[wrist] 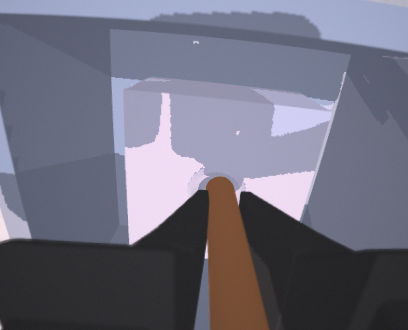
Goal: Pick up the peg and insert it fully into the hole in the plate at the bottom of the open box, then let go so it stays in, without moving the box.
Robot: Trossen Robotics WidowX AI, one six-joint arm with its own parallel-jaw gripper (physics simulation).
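Frame: origin at the arm's base, x ahead, y left, z up, level; centimetres.
Where they show: gripper, fingertip midpoint: (223, 200).
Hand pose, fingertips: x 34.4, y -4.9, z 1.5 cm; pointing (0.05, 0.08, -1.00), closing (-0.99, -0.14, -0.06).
Note:
Each offset is from my fingertips to the top centre of the thing. "spot": to the spot under its first point.
The orange-brown peg {spot: dy -0.5, dx -0.1, dz +3.9 cm} (230, 260) runs up from the bottom edge of the wrist view between the fingers. My gripper (223, 200) is shut on it, with a black finger on each side. The peg's far end overlaps the round hole {spot: dy -0.3, dx -0.7, dz -1.5 cm} (239, 181) in the pale pinkish plate {dy +0.6, dx +0.2, dz -1.4 cm} (155, 185) at the bottom of the box. Part of the hole's rim shows around the peg's end; the rest is hidden by the peg and fingers. Whether the end is inside the hole or above it, I cannot tell.
The blue-grey open box surrounds the plate: left wall (65, 125), right wall (365, 165) and far wall (225, 65) stand around the fingers. The box's far rim {spot: dy -6.2, dx +4.5, dz +2.3 cm} (100, 9) crosses the top of the view. Shadows fall across the plate and walls.

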